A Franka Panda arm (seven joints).
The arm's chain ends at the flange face. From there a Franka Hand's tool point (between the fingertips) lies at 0.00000 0.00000 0.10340 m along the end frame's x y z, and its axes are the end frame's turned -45 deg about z.
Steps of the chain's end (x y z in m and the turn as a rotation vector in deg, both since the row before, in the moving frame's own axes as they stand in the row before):
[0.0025, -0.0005, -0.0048, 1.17, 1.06, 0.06]
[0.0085, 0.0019, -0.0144, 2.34, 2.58, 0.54]
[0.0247, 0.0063, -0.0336, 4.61, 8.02, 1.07]
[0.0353, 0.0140, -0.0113, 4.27, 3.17, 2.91]
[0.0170, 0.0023, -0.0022, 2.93, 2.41, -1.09]
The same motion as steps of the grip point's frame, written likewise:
[0.0050, 0.0013, -0.0048, 0.08, 1.58, 0.06]
[0.0109, 0.0077, -0.0146, -0.17, 3.48, 0.54]
[0.0290, 0.0264, -0.0349, -2.41, 8.93, 1.07]
[0.0246, 0.0337, -0.0117, 0.78, 5.26, 2.91]
[0.0172, 0.0129, -0.0024, 0.37, 3.78, -1.09]

